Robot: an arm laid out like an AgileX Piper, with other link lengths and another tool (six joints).
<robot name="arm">
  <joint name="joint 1" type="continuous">
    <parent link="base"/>
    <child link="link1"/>
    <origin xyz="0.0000 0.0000 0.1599" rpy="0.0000 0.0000 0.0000"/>
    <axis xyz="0 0 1"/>
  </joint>
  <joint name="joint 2" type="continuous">
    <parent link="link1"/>
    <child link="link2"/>
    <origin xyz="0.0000 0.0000 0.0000" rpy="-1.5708 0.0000 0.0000"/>
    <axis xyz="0 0 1"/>
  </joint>
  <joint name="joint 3" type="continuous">
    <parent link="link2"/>
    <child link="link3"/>
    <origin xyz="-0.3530 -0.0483 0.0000" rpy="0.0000 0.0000 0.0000"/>
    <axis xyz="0 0 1"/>
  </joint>
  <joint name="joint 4" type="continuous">
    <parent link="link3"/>
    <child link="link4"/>
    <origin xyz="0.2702 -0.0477 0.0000" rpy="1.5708 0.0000 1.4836"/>
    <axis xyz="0 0 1"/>
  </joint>
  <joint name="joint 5" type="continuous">
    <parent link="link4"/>
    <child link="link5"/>
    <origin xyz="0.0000 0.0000 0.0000" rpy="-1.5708 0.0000 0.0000"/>
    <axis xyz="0 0 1"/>
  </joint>
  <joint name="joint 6" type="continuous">
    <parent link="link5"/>
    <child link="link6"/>
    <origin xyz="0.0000 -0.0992 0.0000" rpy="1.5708 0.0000 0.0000"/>
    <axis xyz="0 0 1"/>
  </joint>
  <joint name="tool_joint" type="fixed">
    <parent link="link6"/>
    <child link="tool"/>
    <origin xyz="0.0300 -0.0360 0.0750" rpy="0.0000 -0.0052 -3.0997"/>
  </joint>
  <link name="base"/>
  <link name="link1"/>
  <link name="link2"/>
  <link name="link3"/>
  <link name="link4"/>
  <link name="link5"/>
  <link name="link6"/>
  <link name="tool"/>
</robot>
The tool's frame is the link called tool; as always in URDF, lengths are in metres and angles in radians. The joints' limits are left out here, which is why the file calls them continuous.
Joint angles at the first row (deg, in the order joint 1, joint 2, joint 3, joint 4, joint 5, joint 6):
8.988 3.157 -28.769 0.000 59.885 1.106
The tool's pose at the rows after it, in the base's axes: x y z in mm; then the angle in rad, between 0 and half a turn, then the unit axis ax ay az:
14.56, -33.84, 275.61, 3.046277, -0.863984, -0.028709, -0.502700
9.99, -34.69, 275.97, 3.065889, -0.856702, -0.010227, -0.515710
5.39, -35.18, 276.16, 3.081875, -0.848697, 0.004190, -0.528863
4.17, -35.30, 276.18, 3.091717, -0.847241, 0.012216, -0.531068
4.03, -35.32, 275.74, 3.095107, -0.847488, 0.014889, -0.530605
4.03, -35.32, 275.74, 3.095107, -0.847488, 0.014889, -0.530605
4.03, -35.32, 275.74, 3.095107, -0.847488, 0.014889, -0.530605
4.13, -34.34, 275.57, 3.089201, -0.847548, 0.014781, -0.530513
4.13, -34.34, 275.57, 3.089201, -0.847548, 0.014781, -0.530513
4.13, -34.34, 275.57, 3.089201, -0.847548, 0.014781, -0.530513
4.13, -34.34, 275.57, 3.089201, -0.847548, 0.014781, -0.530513
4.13, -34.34, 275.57, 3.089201, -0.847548, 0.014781, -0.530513
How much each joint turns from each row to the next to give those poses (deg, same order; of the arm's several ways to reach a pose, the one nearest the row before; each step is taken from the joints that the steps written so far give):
-1.685 -0.083 0.000 -0.001 -0.072 0.001
-2.440 -1.595 0.000 0.002 -0.051 -0.001
-1.935 -1.700 0.000 0.001 -0.012 -0.001
-1.084 -0.273 -0.001 -0.003 0.000 0.002
-0.362 -0.001 0.070 0.002 0.001 -0.001
0.000 0.000 0.000 0.000 0.000 0.000
0.000 0.000 0.000 0.000 0.000 0.000
0.002 0.002 0.001 0.336 -0.003 0.002
0.000 0.000 0.000 0.000 0.000 0.000
0.000 0.000 0.000 0.000 0.000 0.000
0.000 0.000 0.000 0.000 0.000 0.000
0.000 0.000 0.000 0.000 0.000 0.000

